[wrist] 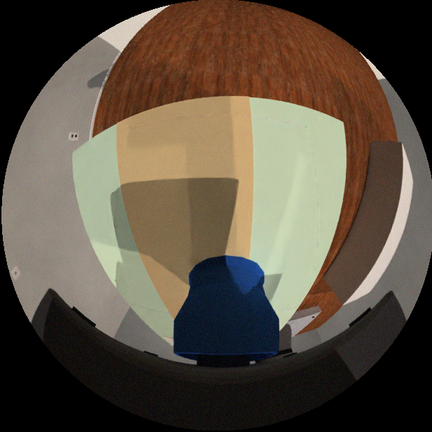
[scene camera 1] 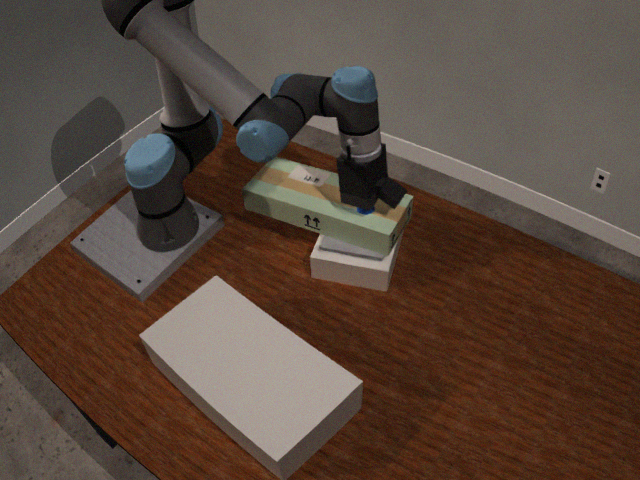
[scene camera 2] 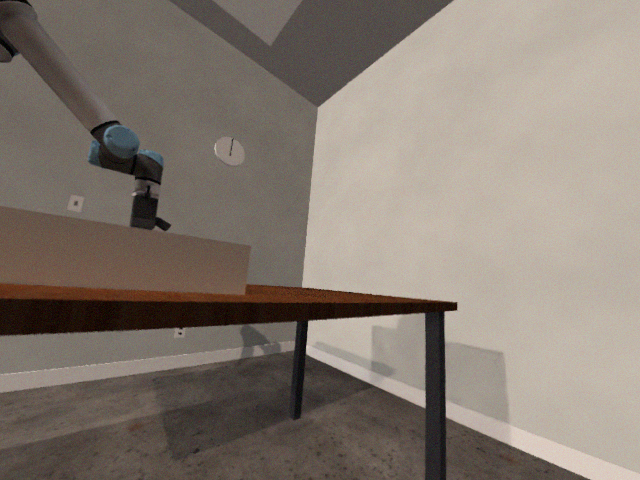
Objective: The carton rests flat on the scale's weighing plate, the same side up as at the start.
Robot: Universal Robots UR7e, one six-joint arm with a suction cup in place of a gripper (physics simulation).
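Seen in the pictures: end effector, tool point: (scene camera 1: 366, 213); arm's base, origin of the base link: (scene camera 1: 168, 228).
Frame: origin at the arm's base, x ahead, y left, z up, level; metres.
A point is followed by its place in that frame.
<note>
The green carton (scene camera 1: 279, 207) @(x 0.251, y 0.110, z 0.082 m) (wrist: 300, 175), with a tan tape strip and a label on its top, lies across the scale (scene camera 1: 351, 271) @(x 0.433, y 0.087, z 0.009 m) in the scene camera 1 view. Its arrows on the long side point up. Its left part overhangs the scale's grey weighing plate (scene camera 1: 343, 247) @(x 0.404, y 0.106, z 0.045 m), most of which the carton hides. I cannot tell whether its underside fully touches the plate. My gripper's blue suction cup (scene camera 1: 365, 210) (wrist: 226, 272) is on the carton's top near its right end, shut on the carton. In the scene camera 2 view, the carton, scale and cup do not show.
A large white block (scene camera 1: 248, 366) @(x 0.419, y -0.230, z 0.066 m) (scene camera 2: 124, 258) @(x 0.368, y -0.320, z 0.015 m) (wrist: 380, 215) stands on the wooden table (scene camera 1: 491, 361) @(x 0.770, y 0.046, z -0.033 m) (scene camera 2: 336, 308) @(x 0.679, y -0.492, z -0.043 m) (wrist: 235, 45), in front of the scale in the scene camera 1 view. The arm's grey base plate (scene camera 1: 111, 242) @(x -0.101, y -0.110, z 0.000 m) is to the left. Walls stand behind the table.
</note>
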